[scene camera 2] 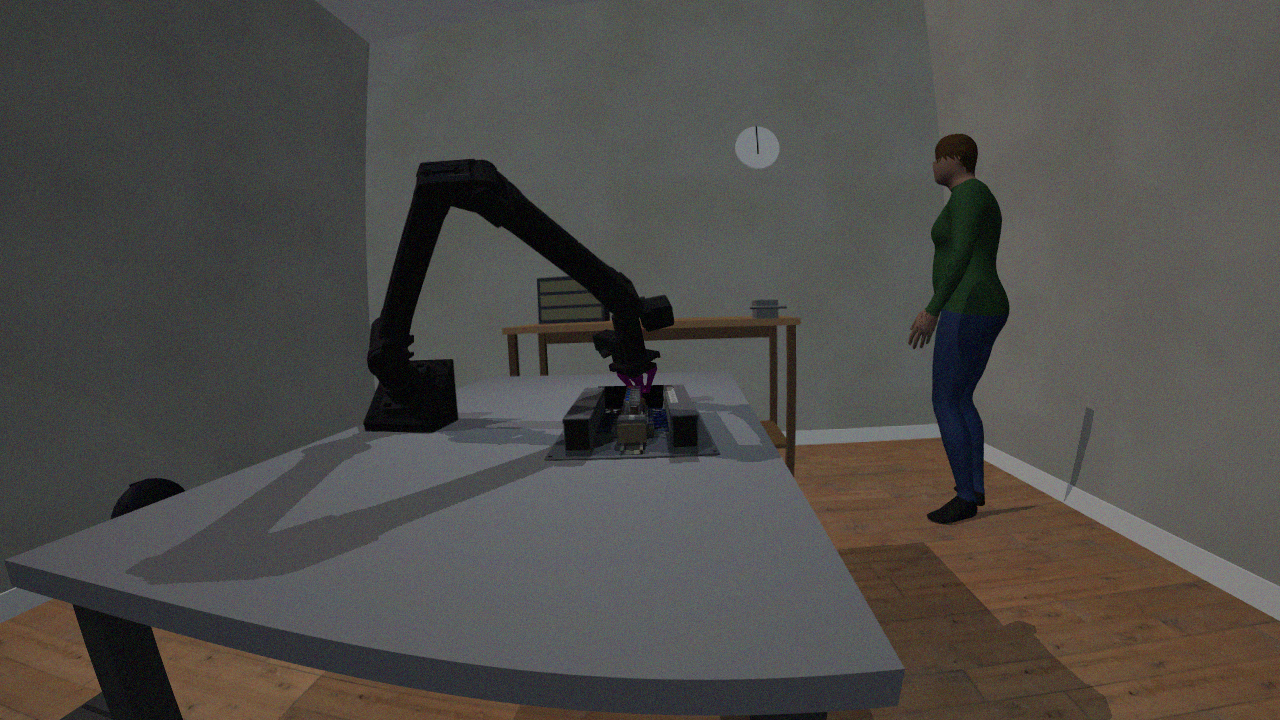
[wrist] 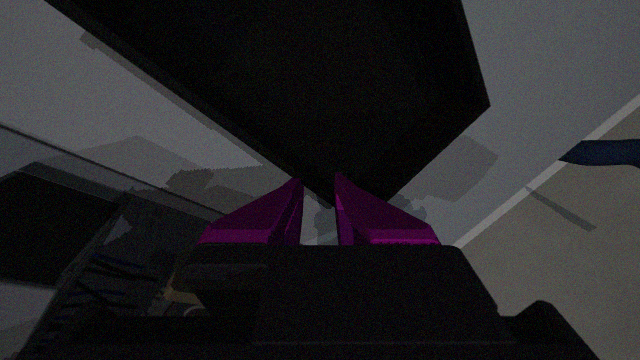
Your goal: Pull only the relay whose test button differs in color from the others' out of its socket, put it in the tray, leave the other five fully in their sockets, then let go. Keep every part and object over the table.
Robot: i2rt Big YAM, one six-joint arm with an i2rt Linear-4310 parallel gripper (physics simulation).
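My gripper [scene camera 2: 636, 392] [wrist: 319, 180] has magenta fingers pointing down, a narrow gap apart, with nothing visible between them. In the wrist view its tips are near the close corner of the black tray [wrist: 220, 123]. The inside of the tray is too dark to read. The relay row [scene camera 2: 632, 413] sits between two dark ducts on the panel [scene camera 2: 560, 455] [wrist: 30, 150] in the scene view; its separate relays and button colors cannot be made out. In the wrist view the gripper body hides most of the row.
Dark ducts [scene camera 2: 578, 434] [scene camera 2: 683, 433] flank the row. Blue and black wires [wrist: 112, 272] run beside it. The table [scene camera 2: 537, 573] has its right edge near the panel. A person in green [scene camera 2: 971, 255] stands beyond the table, with a blue trouser leg [wrist: 607, 153] in the wrist view. A wooden bench [scene camera 2: 707, 323] stands behind.
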